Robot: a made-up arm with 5 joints.
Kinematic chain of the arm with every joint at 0, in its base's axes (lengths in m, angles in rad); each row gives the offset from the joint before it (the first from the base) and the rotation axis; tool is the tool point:
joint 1: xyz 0 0 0.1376 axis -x
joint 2: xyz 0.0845 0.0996 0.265 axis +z
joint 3: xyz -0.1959 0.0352 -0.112 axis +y
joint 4: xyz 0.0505 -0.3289 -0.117 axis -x
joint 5: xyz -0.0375 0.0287 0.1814 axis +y
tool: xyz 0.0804 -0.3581 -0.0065
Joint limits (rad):
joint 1: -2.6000..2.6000
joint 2: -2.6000..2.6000
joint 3: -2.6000..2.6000
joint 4: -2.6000..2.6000
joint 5: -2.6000..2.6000
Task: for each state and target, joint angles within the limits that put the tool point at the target. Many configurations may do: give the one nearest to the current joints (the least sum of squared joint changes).
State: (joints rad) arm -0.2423 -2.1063 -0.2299 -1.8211 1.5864
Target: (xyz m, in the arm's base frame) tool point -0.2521 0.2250 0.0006
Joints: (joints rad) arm -0.3645 -2.0133 -0.6428 -1.7602 1.5152
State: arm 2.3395 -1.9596 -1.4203 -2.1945 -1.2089
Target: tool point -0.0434 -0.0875 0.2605
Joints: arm 1.8130 -1.5988 -0.7972 -2.6000 -0.5114
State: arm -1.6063 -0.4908 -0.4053 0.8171 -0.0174
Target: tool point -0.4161 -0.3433 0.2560
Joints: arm -1.3257 -0.6528 -1.0135 0.9266 0.1011
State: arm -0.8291 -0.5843 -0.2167 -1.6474 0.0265
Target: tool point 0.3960 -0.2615 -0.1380
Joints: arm -0.6492 0.3105 -0.7867 -1.3486 -0.1287
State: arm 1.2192 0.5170 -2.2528 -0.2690 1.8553
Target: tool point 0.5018 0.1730 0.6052
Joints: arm 1.1977 0.8483 -2.5951 -0.5884 1.7517
